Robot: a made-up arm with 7 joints. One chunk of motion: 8 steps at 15 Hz.
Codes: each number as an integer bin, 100 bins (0 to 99) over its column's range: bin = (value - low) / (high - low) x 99, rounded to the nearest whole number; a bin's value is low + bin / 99 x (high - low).
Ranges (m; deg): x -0.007..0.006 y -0.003..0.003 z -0.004..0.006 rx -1..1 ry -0.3..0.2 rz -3.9..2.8
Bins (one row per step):
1: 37 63 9 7 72 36
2: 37 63 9 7 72 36
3: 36 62 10 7 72 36
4: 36 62 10 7 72 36
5: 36 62 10 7 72 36
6: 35 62 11 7 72 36
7: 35 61 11 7 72 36
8: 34 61 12 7 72 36
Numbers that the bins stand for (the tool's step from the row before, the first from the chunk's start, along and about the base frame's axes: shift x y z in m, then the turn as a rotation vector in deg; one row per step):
1: -0.00214 0.00082 -0.00309 -0.859 0.064 -1.464
2: -0.00214 0.00082 -0.00309 -0.859 0.064 -1.464
3: -0.00227 0.00076 -0.00299 -0.859 0.064 -1.464
4: -0.00227 0.00076 -0.00299 -0.859 0.064 -1.464
5: -0.00227 0.00076 -0.00299 -0.859 0.064 -1.464
6: -0.00240 0.00076 -0.00289 -0.859 0.064 -1.464
7: -0.00240 0.00070 -0.00289 -0.859 0.064 -1.464
8: -0.00254 0.00070 -0.00279 -0.859 0.064 -1.464

